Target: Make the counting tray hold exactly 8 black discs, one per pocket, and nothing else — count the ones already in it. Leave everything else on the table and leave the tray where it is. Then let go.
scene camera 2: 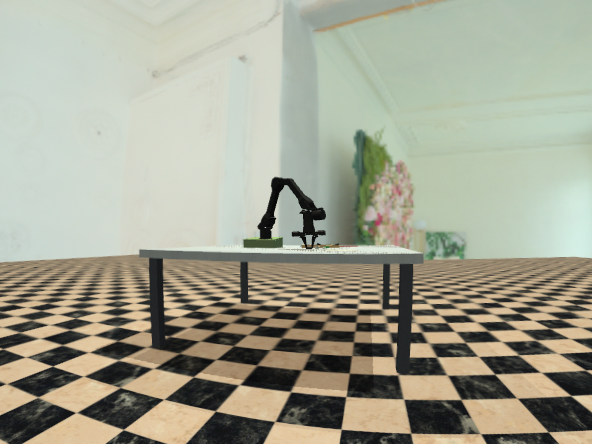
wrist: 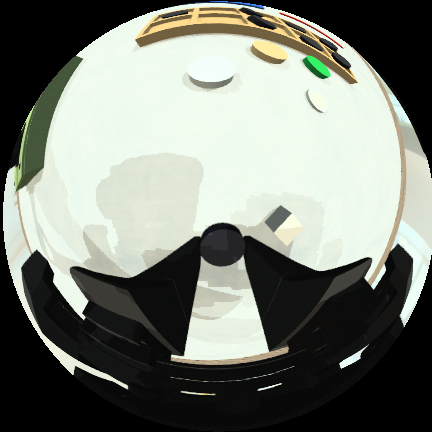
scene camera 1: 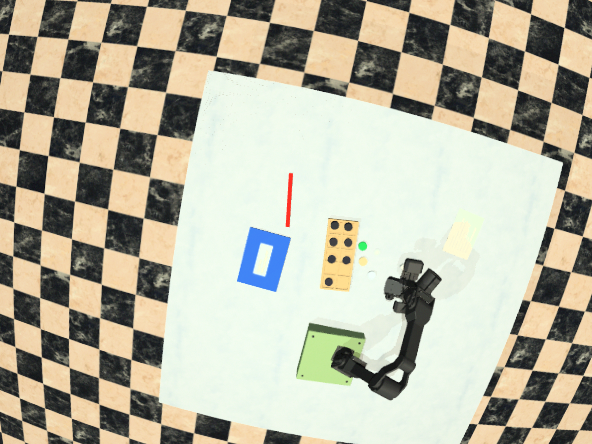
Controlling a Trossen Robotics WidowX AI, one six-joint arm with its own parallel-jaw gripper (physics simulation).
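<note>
The counting tray [scene camera 1: 343,283] [wrist: 215,29], a tan pocketed box, lies left of the arm in scene camera 1. Several black discs sit in its pockets, one per filled pocket. The near end row holds one black disc [scene camera 1: 328,281] [wrist: 175,14] with an empty pocket beside it. My gripper [scene camera 2: 309,247] [wrist: 221,241] is shut on a loose black disc [wrist: 222,255], gripped at the fingertips, right of the tray and apart from it. The fingertips are at or very close to table height; whether the disc touches the table cannot be told. The arm hides this disc in scene camera 1.
A green disc [scene camera 1: 362,245] [wrist: 317,66], a yellow disc [scene camera 1: 363,261] [wrist: 269,52], a white disc [scene camera 1: 372,274] [wrist: 210,70] and a small cream disc [wrist: 317,100] lie beside the tray. A cream block [wrist: 289,229] is close to the fingers. A blue frame [scene camera 1: 244,260], red stick [scene camera 1: 289,200] and pale-yellow sheet [scene camera 1: 459,237] lie farther off.
</note>
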